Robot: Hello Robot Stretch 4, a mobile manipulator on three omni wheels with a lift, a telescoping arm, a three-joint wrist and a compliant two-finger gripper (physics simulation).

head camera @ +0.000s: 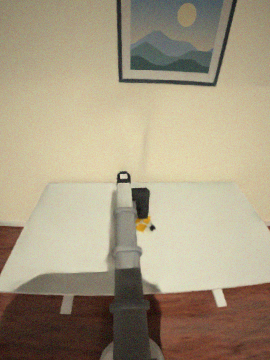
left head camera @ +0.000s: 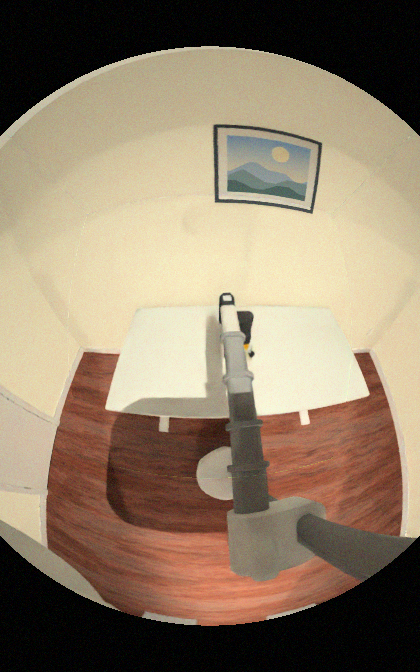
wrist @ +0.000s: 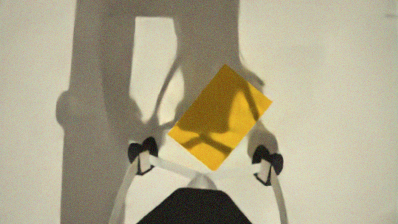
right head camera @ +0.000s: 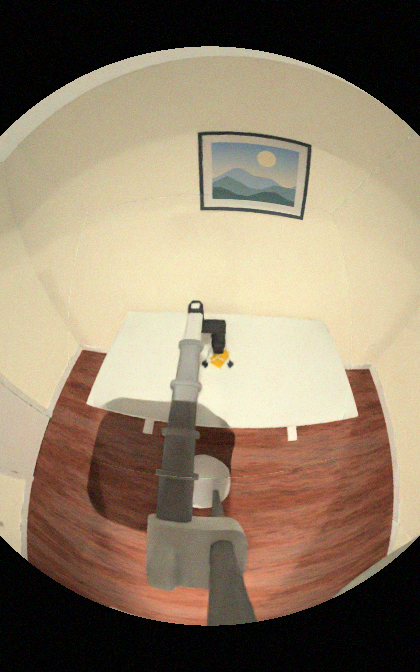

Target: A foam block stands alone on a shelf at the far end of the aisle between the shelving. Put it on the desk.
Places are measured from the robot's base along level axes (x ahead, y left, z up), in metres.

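Pixels of known places: gripper, fingertip midpoint: [head camera: 140, 230] [wrist: 204, 153].
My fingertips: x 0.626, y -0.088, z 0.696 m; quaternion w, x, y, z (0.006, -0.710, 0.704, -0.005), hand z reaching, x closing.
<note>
Behind a point stands the place of what it marks.
The yellow foam block [head camera: 141, 227] @(x 0.623, y -0.091, z 0.734 m) [left head camera: 246, 346] [right head camera: 220, 358] [wrist: 220, 117] @(x 0.672, y -0.100, z 0.737 m) lies on the white desk [head camera: 205, 255] @(x 0.447, y -0.417, z 0.692 m) [left head camera: 300, 370] [right head camera: 290, 385] [wrist: 340, 125] @(x 0.672, y -0.247, z 0.692 m). In the wrist view it is turned diagonally, with shadows of the gripper across its top. My gripper [right head camera: 218, 363] [wrist: 204, 153] @(x 0.626, y -0.088, z 0.696 m) is open and empty. Its fingertips stand wide apart at either side of the block's near corner, with a gap to the block on each side. In the head view the arm hides part of the gripper, and in the left head view the arm hides much of the block.
My telescoping arm [head camera: 128, 240] @(x 0.334, y -0.007, z 1.110 m) [left head camera: 239, 370] [right head camera: 187, 380] reaches out over the desk from its front edge. A wall with a framed mountain picture [head camera: 170, 50] @(x 1.085, y -0.255, z 1.539 m) [left head camera: 267, 167] [right head camera: 255, 175] stands behind the desk. Wooden floor [left head camera: 330, 490] [right head camera: 310, 500] lies in front and at both sides.
</note>
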